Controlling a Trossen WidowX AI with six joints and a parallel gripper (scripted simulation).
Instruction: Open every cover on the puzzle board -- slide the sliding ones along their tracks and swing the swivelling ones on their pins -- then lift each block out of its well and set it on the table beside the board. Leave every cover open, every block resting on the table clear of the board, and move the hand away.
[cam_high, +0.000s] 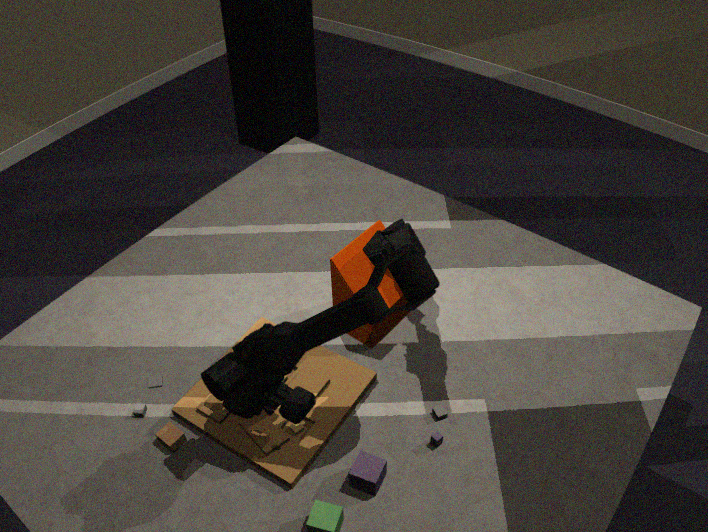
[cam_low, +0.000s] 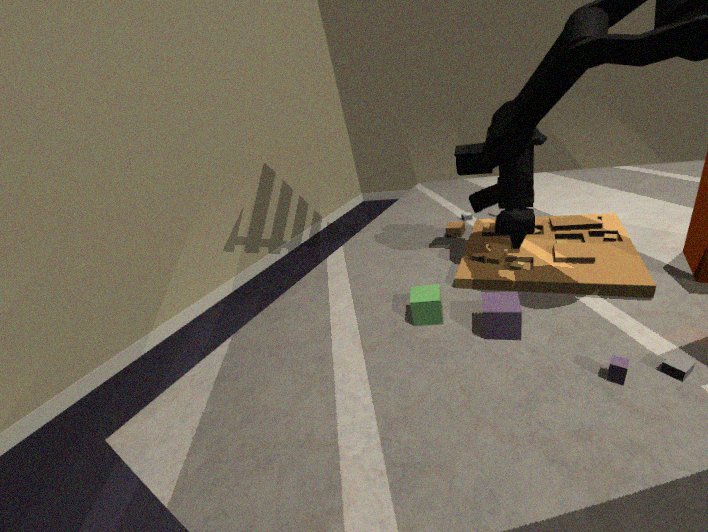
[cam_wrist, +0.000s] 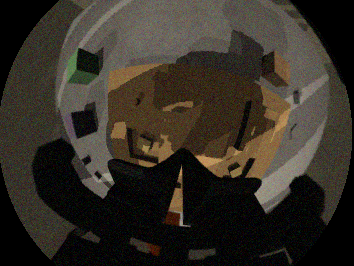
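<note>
The tan puzzle board lies 4 cm behind my gripper tip, 4 cm to the right of it and 1 cm below it. From my gripper tip the other things lie so: brown cube 15 cm ahead, 13 cm to the right, 1 cm below; green cube 13 cm ahead, 21 cm to the left; purple cube 1 cm ahead, 23 cm to the left.
</note>
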